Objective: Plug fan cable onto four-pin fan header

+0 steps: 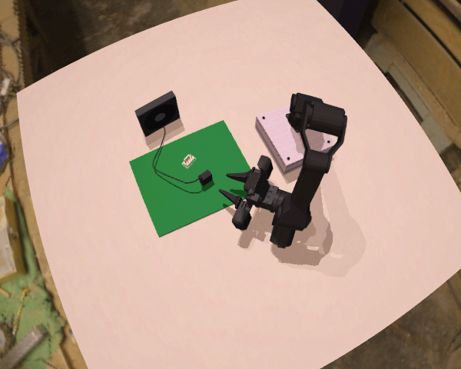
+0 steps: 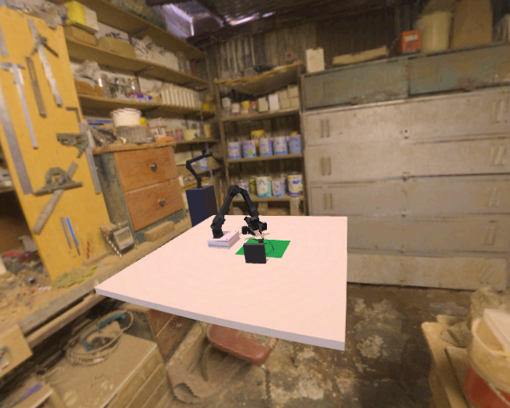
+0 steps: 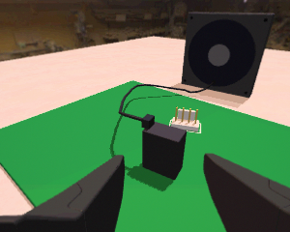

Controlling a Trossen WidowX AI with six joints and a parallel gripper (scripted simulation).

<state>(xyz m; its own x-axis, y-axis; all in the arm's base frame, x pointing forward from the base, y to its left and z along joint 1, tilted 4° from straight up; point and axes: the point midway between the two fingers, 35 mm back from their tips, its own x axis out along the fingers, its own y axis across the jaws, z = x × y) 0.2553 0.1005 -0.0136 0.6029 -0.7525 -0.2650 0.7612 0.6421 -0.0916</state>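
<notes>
My gripper tip is now 3 cm short of the dark plug, 4 cm to the left of it and 4 cm above it. From my gripper tip the other things lie so: green board 6 cm ahead, 8 cm to the right, 7 cm below; black fan 8 cm ahead, 26 cm to the right; white four-pin header 5 cm ahead, 12 cm to the right, 6 cm below.
</notes>
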